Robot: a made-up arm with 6 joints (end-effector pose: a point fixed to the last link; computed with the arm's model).
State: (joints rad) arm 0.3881 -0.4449 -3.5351 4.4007 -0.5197 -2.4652
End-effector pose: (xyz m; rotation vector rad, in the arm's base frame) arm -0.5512 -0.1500 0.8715 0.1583 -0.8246 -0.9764
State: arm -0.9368 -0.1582 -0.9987 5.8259 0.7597 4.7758
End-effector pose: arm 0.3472 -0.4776 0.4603 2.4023 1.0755 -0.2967
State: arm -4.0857 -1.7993 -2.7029 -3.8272 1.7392 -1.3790
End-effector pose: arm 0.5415 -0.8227 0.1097 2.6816 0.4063 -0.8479
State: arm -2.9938 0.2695 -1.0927 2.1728 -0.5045 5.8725
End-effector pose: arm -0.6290 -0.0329 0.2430 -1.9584 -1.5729 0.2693
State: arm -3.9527 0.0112 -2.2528 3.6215 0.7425 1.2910
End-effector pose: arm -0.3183 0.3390 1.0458 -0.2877 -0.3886 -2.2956
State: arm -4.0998 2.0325 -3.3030 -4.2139 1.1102 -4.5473
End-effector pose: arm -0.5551 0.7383 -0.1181 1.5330 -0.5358 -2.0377
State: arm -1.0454 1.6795 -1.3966 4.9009 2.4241 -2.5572
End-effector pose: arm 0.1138 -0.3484 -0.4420 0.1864 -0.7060 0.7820
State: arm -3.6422 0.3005 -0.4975 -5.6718 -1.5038 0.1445
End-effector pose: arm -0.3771 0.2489 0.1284 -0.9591 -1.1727 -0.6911
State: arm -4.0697 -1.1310 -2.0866 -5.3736 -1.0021 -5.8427
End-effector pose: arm 0.3726 -0.3941 0.9075 0.2945 1.0165 0.4124
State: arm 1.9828 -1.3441 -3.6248 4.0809 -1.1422 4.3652
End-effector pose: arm 0.2779 -0.7907 0.1552 0.9419 -0.6512 0.1398
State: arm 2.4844 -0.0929 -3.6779 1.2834 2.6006 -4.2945
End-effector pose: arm 0.2090 -0.2509 0.9256 -1.2882 -1.9129 0.6496
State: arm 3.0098 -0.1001 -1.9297 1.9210 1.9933 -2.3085
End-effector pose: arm -0.4496 -0.0130 0.9540 1.4923 0.0977 0.5453
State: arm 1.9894 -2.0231 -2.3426 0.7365 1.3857 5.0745
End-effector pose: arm 0.3585 -0.8916 0.1893 0.8671 -0.1625 -2.0453
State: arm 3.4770 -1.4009 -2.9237 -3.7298 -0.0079 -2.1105
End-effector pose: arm 0.8828 0.3368 0.4705 0.0607 1.2023 0.6872
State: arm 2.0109 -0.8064 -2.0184 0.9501 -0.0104 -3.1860
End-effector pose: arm 0.1228 -0.1661 1.1024 -0.2281 0.3932 2.8824
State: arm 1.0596 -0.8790 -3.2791 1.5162 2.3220 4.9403
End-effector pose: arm -0.4353 -0.6153 0.6686 -1.3766 1.8933 1.6148
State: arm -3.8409 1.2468 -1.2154 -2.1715 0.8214 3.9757
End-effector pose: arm -0.3889 0.3401 -0.3511 -2.2564 -0.7594 -0.4384
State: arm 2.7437 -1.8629 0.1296 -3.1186 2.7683 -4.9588
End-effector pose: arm -0.0137 0.0075 0.3909 -1.0848 1.2231 -1.8150
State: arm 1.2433 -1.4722 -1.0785 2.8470 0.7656 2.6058
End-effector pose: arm -0.0588 -0.1662 0.8496 0.3456 0.0248 -2.6463
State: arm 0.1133 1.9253 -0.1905 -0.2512 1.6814 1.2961
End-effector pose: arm -0.1878 -0.0381 0.0045 -0.0981 0.4108 -1.7167
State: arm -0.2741 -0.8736 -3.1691 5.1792 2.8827 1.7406
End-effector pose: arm -0.6681 0.1292 0.7181 0.1002 2.1603 -0.5873
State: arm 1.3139 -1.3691 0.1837 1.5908 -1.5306 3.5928
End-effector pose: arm 0.0827 0.0634 0.2692 1.3785 1.0231 1.0759
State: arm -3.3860 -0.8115 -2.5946 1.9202 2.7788 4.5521
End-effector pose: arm 0.4692 -0.1827 0.9302 2.8213 0.4419 -0.3646
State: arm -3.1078 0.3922 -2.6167 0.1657 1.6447 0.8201
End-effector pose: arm -0.6333 -0.0322 0.9031 -0.9330 -2.4615 0.5190
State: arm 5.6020 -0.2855 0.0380 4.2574 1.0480 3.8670
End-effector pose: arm 0.1577 -0.1617 0.0637 0.5625 -2.2688 1.4473
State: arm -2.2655 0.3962 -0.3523 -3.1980 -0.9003 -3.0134
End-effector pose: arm -0.1591 -0.1839 0.0203 -0.8861 2.0797 0.5814
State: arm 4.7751 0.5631 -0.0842 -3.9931 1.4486 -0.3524
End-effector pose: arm 0.0517 -0.1565 -0.0842 0.5806 1.9221 -0.3291
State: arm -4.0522 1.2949 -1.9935 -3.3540 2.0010 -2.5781
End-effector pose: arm -0.5638 0.6997 -0.0629 -0.1700 -0.4410 -0.2109
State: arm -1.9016 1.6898 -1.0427 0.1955 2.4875 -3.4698
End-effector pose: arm -0.0302 -0.1338 -0.3584 -0.1135 0.1011 -2.3821
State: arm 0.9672 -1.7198 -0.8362 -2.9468 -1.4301 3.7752
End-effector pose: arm -0.1240 -0.1566 0.6093 -2.0423 -0.4441 -0.7596
